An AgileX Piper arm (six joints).
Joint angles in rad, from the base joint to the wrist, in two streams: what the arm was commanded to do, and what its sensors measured. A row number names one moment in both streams.
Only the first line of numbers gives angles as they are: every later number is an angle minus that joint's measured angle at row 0.
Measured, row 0:
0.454 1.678 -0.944 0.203 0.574 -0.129
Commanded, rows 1 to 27:
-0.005 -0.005 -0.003 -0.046 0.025 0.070
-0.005 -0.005 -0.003 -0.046 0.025 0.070
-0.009 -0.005 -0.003 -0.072 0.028 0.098
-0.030 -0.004 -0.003 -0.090 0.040 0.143
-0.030 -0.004 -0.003 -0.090 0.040 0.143
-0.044 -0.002 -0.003 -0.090 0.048 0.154
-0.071 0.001 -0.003 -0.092 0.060 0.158
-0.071 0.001 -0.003 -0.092 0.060 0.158
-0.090 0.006 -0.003 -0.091 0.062 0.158
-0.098 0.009 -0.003 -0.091 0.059 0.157
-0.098 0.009 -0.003 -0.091 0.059 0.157
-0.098 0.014 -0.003 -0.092 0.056 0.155
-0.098 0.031 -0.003 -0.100 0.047 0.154
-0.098 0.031 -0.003 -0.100 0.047 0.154
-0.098 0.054 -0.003 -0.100 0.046 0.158
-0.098 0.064 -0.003 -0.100 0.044 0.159
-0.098 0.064 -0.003 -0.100 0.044 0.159
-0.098 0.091 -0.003 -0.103 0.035 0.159
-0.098 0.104 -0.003 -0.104 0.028 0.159
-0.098 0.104 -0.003 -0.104 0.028 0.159
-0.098 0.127 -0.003 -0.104 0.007 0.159
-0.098 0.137 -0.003 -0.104 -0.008 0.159
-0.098 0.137 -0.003 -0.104 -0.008 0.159
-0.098 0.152 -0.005 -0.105 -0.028 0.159
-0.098 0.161 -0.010 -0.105 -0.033 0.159
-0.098 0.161 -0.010 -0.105 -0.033 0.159
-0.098 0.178 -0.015 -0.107 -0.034 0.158
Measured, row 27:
-0.093 0.158 -0.003 -0.097 -0.024 0.154
